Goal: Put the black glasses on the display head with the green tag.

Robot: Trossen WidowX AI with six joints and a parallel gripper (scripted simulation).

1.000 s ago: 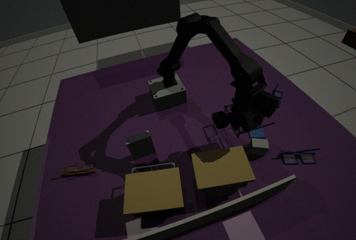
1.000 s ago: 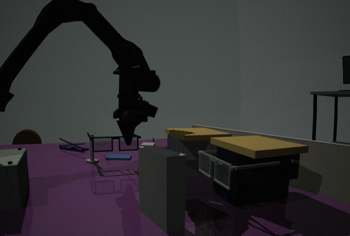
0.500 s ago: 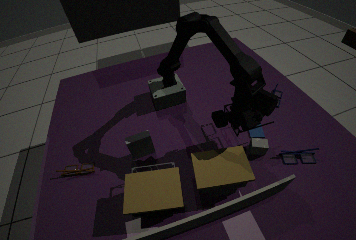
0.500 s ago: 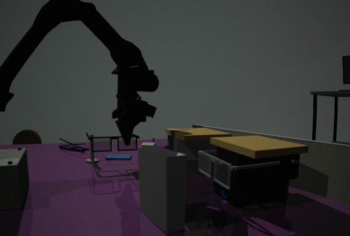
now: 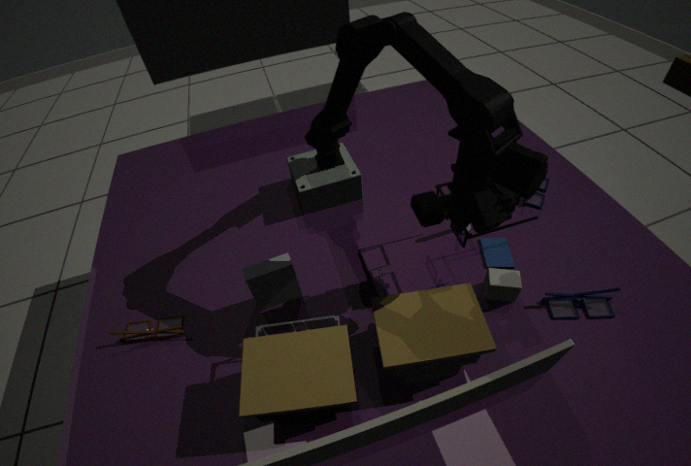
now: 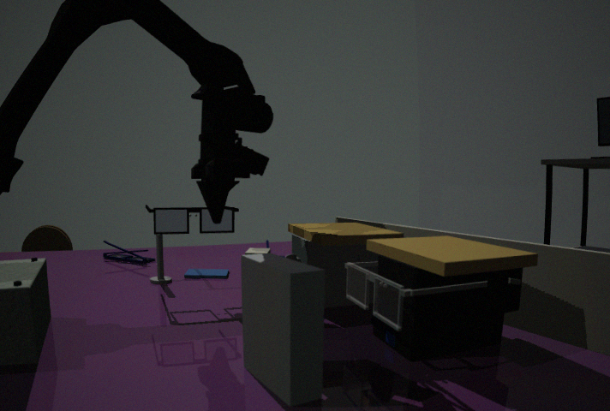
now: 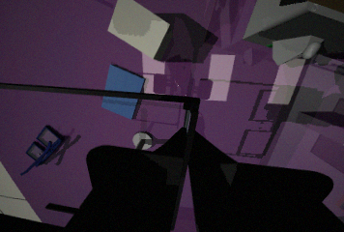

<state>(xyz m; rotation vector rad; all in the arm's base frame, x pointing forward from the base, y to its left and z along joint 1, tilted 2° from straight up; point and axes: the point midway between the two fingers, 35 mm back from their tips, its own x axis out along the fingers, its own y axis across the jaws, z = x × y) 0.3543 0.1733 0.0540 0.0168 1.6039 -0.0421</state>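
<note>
Now: gripper tip 90 mm past the round base, 80 mm above it and 70 mm to the right of it. The rest, counted from my gripper tip: low wall (270 mm ahead, 240 mm to the right, 50 mm below); then white block (90 mm ahead, 80 mm below, 60 mm to the left); then blue card (110 mm to the left, 110 mm below, 10 mm ahead).
</note>
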